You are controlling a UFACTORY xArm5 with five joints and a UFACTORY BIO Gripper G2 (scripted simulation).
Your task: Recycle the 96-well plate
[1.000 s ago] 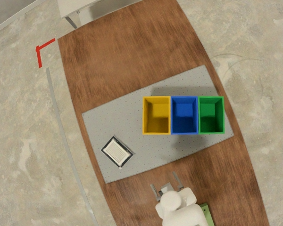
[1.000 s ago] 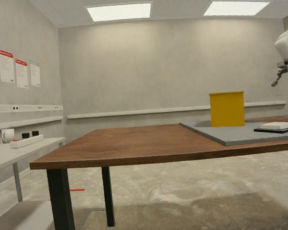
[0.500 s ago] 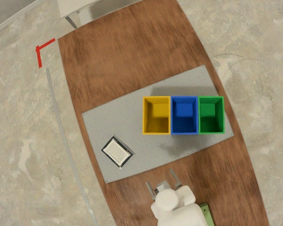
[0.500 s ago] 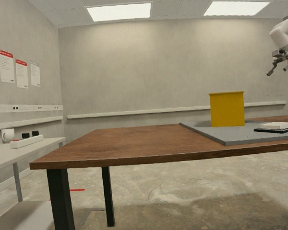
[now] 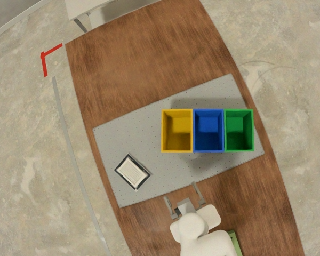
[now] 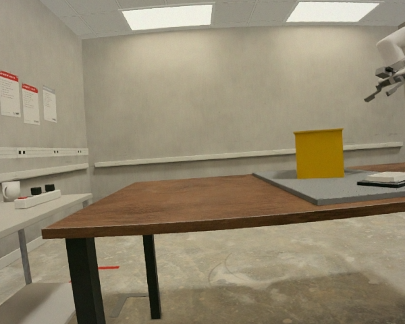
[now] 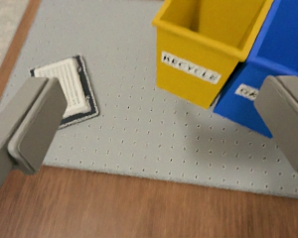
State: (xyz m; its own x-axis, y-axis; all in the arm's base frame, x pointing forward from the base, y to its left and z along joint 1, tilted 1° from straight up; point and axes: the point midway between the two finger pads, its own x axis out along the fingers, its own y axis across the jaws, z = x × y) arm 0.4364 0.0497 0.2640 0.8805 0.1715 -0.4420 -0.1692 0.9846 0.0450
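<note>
Right now my hand is 280 mm above the white 96-well plate, 230 mm to the right of it and 130 mm short of it. Also, from my hand: black plate nest: 290 mm below, 230 mm to the left, 130 mm ahead; then blue bin: 210 mm below, 200 mm ahead, 180 mm to the right; then yellow bin: 240 mm ahead, 210 mm below, 50 mm to the right.
</note>
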